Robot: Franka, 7 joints.
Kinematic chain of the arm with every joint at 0, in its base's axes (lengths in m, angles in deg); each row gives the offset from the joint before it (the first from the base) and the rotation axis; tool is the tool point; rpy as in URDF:
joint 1: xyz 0 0 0.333 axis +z
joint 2: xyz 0 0 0 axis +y
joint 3: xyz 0 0 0.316 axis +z
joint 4: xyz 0.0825 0 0 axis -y
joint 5: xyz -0.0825 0 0.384 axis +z
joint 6: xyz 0 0 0 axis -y
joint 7: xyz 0.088 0 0 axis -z
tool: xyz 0 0 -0.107 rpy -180 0 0
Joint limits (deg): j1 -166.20..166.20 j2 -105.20..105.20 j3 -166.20..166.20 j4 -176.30..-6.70 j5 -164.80..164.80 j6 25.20..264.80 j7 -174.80..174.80
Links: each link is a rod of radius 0.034 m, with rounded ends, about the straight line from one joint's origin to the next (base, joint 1, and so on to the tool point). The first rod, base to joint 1, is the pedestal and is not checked.
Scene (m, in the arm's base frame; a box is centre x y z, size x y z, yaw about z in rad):
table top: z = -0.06
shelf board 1: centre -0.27 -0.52 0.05 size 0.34 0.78 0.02 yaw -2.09
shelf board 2: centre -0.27 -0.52 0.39 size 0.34 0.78 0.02 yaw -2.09
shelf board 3: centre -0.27 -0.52 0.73 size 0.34 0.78 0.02 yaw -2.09
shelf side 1: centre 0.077 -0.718 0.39 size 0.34 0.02 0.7 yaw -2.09
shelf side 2: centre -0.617 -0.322 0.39 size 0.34 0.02 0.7 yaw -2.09
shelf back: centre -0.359 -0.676 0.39 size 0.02 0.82 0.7 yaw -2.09
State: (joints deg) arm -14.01 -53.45 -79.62 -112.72 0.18 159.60 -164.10
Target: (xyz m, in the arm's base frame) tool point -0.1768 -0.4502 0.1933
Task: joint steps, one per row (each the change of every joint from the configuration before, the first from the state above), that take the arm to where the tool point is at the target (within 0.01 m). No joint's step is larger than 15 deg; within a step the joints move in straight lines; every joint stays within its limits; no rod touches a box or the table.
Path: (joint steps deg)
1: 0.89 0.45 4.59 -12.33 -4.97 0.33 -2.68
2: 0.89 0.45 4.59 -12.32 -4.98 0.34 -2.67
3: 0.90 0.44 4.60 -12.33 -4.97 0.33 -2.67
4: 0.89 0.45 4.59 -12.32 -4.97 0.34 -2.68
5: -9.61 -1.69 -13.20 -1.60 7.21 -7.05 3.57
6: -9.61 -1.70 -13.20 -1.61 7.22 -7.05 3.56
7: -9.60 -1.69 -13.20 -1.60 7.22 -7.06 3.57
8: 13.30 -1.19 -3.66 13.53 -0.03 6.52 0.00
9: 13.31 -1.19 -3.65 13.53 -0.02 6.51 0.00

